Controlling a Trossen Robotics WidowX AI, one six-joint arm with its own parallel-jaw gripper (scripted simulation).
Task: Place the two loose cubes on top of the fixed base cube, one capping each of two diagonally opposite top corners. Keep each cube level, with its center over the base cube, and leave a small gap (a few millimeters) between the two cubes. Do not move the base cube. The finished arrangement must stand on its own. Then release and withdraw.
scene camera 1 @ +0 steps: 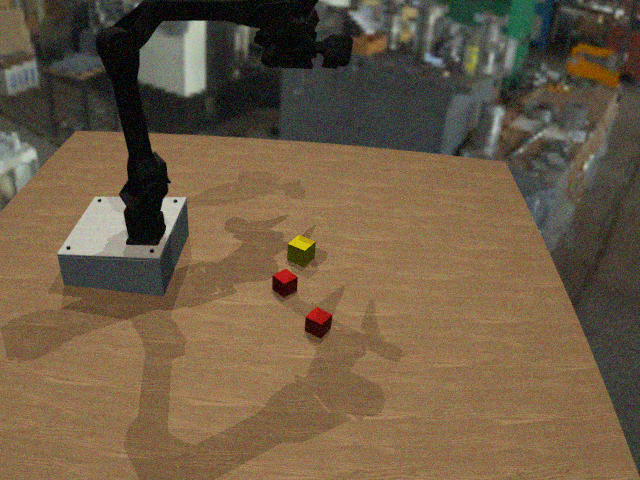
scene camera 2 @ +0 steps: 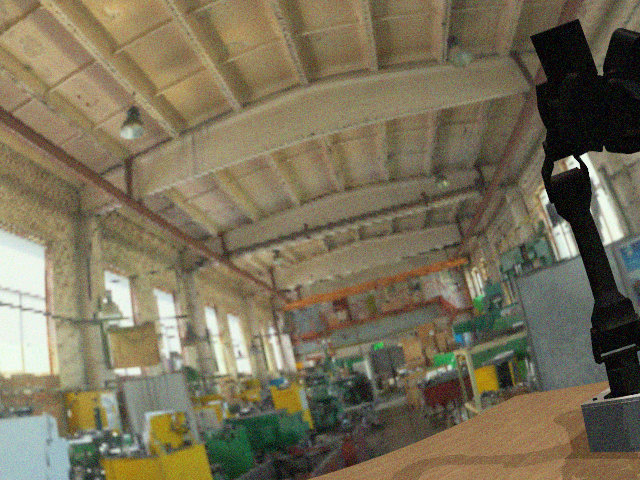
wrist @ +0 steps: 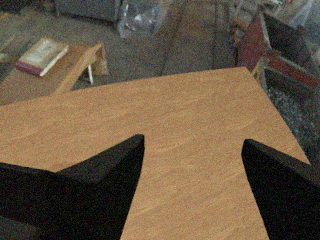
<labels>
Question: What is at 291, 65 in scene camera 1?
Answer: My gripper.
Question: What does my gripper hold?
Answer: Nothing.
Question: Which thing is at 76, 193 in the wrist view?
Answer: My gripper.
</labels>
